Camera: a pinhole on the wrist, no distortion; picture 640 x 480 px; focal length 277.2 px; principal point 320.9 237.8 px. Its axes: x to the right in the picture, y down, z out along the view. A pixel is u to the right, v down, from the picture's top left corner.
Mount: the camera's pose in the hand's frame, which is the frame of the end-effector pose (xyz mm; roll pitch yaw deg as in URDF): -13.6 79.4 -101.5 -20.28 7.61 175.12
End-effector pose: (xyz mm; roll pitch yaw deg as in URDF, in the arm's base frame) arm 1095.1 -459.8 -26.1 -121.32 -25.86 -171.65
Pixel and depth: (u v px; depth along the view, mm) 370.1 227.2 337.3
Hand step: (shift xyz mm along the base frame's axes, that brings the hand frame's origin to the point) 96.7 -174.5 -139.1
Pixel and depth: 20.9 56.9 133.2
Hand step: -152.6 -29.2 -64.9
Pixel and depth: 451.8 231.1 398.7
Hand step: 219.9 -196.8 -206.9
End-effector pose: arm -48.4 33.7 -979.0 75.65 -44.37 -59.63
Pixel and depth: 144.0 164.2 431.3
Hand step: -278.2 -234.9 216.9
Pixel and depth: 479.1 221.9 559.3
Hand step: -500.5 87.2 -255.7
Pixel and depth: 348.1 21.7 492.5
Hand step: -525.6 110.3 192.0
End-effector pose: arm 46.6 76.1 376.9 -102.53 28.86 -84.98
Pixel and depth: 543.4 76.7 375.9
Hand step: 197.6 452.2 -36.5
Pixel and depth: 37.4 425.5 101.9
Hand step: -3.3 -78.1 -7.1
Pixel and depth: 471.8 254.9 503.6
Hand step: 304.7 334.1 195.7
